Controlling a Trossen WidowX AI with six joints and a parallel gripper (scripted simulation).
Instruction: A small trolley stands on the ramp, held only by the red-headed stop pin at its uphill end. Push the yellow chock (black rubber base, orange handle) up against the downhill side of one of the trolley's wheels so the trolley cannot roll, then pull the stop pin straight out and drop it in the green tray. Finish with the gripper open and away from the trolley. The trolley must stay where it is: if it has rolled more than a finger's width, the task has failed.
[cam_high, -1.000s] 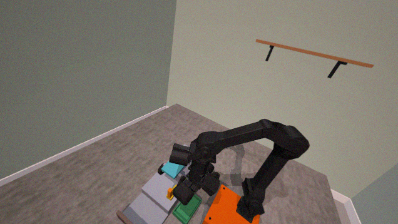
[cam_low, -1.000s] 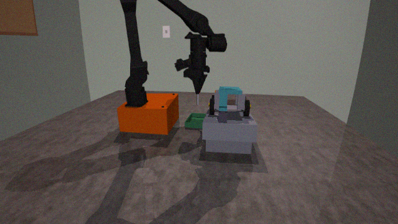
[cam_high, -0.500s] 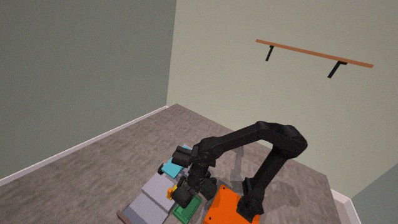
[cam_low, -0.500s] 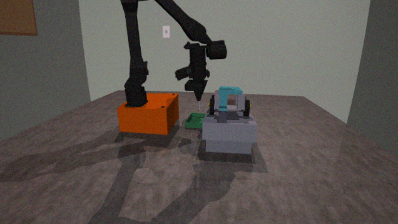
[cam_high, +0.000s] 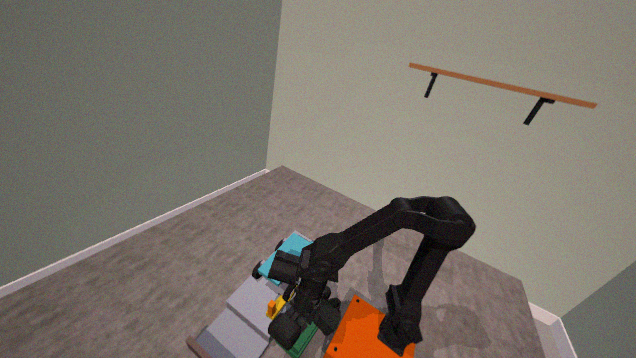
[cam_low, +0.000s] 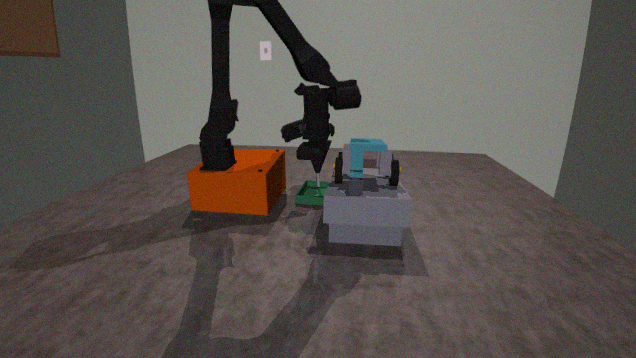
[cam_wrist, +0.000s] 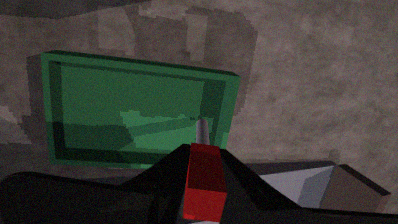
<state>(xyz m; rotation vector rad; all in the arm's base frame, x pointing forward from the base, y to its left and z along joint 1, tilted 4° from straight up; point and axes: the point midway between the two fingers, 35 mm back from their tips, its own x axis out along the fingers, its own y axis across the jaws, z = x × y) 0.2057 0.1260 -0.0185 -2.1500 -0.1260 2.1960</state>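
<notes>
The green tray lies 30 mm to the right of my gripper tip and 60 mm below it. The rest, counted from my gripper tip: grey ramp: 120 mm ahead, 100 mm to the right, 10 mm below; red-headed stop pin: right at my gripper tip; yellow chock: 70 mm ahead, 10 mm to the right, 30 mm above.
</notes>
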